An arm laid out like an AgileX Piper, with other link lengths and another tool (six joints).
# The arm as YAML. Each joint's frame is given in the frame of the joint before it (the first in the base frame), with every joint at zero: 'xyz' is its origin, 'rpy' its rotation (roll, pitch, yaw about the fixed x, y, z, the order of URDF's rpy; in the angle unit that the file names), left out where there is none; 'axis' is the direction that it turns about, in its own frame. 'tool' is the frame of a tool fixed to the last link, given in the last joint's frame.
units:
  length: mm
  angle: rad
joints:
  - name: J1
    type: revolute
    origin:
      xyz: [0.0, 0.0, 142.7]
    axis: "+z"
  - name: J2
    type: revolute
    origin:
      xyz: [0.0, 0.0, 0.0]
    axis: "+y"
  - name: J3
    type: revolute
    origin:
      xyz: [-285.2, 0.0, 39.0]
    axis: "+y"
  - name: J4
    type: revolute
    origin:
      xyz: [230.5, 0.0, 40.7]
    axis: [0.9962, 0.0, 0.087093]
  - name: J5
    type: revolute
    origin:
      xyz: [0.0, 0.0, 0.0]
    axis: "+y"
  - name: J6
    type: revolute
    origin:
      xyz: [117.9, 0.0, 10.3]
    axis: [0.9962, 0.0, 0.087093]
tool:
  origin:
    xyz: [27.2, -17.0, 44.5]
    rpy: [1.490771, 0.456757, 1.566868]
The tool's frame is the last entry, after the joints.
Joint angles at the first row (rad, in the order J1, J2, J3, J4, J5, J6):
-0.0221 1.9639 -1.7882 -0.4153 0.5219 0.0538
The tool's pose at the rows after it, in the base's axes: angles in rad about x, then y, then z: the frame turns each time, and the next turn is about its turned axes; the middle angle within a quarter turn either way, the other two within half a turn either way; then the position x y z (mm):
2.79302 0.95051 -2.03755 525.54 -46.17 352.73
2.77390 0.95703 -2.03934 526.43 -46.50 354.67
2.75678 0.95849 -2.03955 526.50 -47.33 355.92
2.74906 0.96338 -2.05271 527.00 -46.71 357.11
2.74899 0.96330 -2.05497 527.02 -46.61 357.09
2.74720 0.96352 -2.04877 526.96 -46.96 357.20
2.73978 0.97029 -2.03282 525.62 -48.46 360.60
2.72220 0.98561 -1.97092 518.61 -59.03 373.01
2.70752 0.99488 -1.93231 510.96 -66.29 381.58
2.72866 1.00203 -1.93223 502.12 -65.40 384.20
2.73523 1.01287 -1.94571 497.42 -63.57 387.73
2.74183 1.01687 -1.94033 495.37 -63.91 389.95
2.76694 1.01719 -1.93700 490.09 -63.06 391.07
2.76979 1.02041 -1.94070 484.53 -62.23 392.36
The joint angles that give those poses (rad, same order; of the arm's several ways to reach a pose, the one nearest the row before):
-0.0244 1.9639 -1.7940 -0.4215 0.5198 0.0539
-0.0244 1.9661 -1.7991 -0.4422 0.5160 0.0539
-0.0251 1.9661 -1.8008 -0.4594 0.5160 0.0538
-0.0251 1.9665 -1.8026 -0.4675 0.5121 0.0412
-0.0251 1.9665 -1.8026 -0.4675 0.5120 0.0389
-0.0251 1.9665 -1.8026 -0.4697 0.5120 0.0455
-0.0275 1.9608 -1.8026 -0.4713 0.5099 0.0544
-0.0493 1.9351 -1.8026 -0.4398 0.5099 0.0583
-0.0655 1.9073 -1.7878 -0.4212 0.5064 0.0583
-0.0677 1.8716 -1.7437 -0.3999 0.4917 0.0583
-0.0677 1.8511 -1.7225 -0.3917 0.4801 0.0438
-0.0696 1.8433 -1.7193 -0.3777 0.4801 0.0408
-0.0699 1.8235 -1.6989 -0.3497 0.4805 0.0408
-0.0699 1.8017 -1.6712 -0.3499 0.4718 0.0407

